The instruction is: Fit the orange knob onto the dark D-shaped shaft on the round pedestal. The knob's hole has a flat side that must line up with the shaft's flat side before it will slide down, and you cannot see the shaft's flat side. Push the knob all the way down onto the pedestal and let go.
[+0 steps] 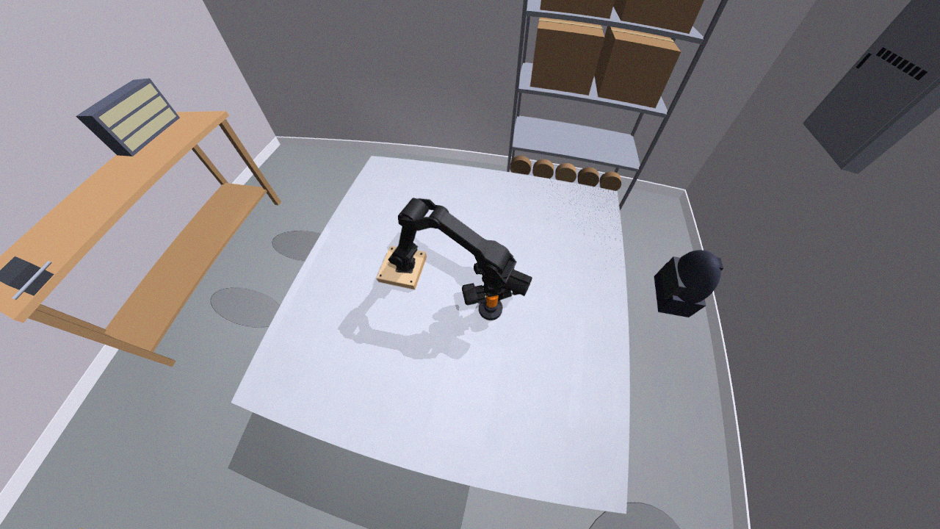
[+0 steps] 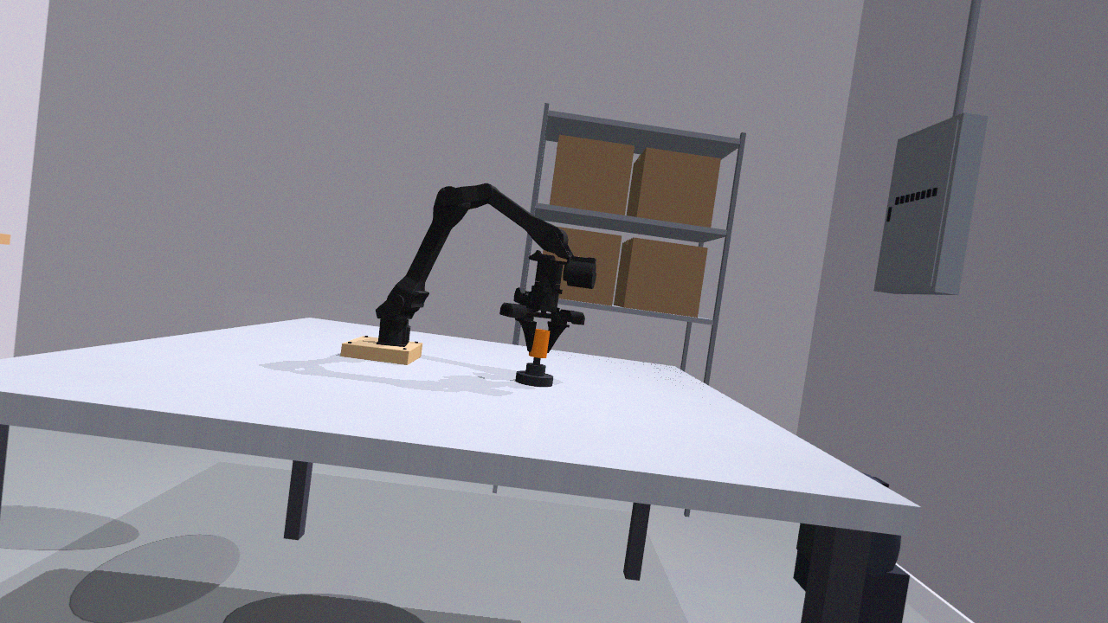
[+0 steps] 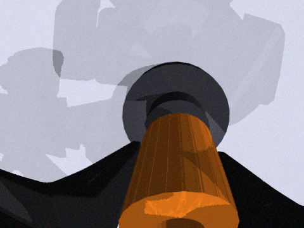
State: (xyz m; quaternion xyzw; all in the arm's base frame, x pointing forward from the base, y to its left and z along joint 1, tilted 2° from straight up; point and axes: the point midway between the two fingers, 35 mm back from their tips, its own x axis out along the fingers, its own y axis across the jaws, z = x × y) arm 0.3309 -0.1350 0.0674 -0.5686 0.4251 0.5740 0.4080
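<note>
Right now the orange knob is 20 mm above my gripper tip. Also, from my gripper tip: dark round pedestal: 40 mm below.
</note>
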